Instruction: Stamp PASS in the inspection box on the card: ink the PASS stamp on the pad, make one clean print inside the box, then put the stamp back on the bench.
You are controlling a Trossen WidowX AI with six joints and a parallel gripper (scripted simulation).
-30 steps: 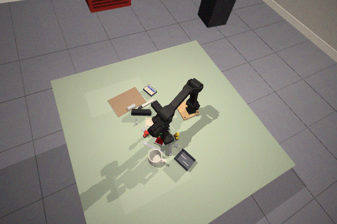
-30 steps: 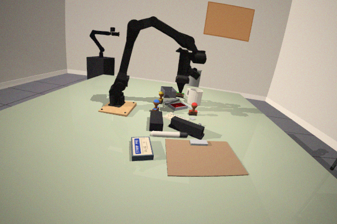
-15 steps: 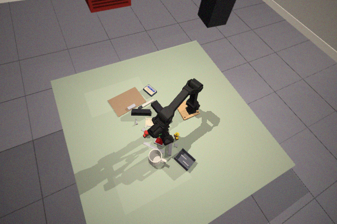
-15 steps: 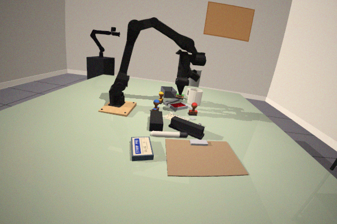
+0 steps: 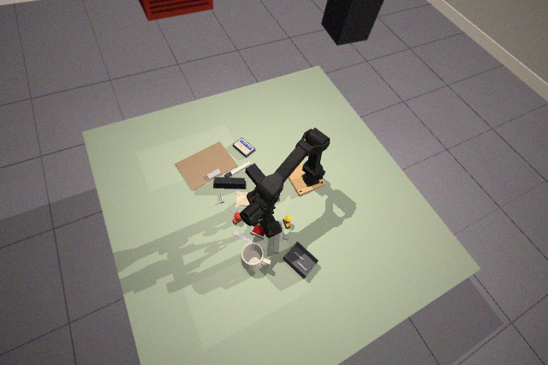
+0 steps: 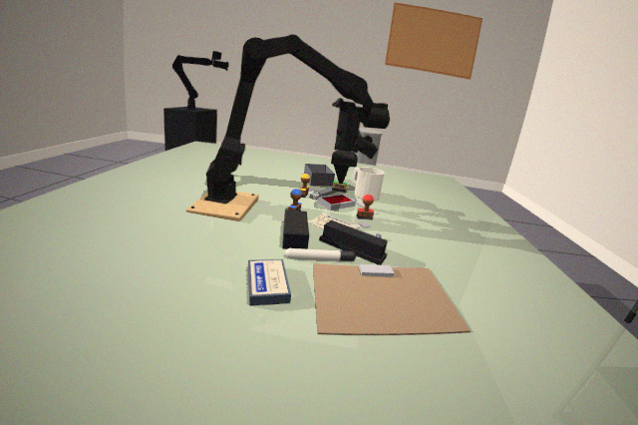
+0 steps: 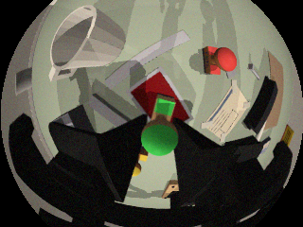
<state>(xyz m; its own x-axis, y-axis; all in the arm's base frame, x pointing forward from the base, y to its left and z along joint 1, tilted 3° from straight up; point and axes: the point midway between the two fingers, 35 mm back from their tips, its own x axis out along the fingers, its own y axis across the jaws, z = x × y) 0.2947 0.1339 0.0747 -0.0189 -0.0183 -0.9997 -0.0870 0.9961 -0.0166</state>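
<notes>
Right now the red ink pad is 6 cm below my gripper tip. Round my gripper tip: red-knobbed stamp: 8 cm ahead, 6 cm to the right, 5 cm below; green-knobbed stamp: 1 cm below; white mug: 12 cm to the left, 7 cm ahead, 3 cm below.
</notes>
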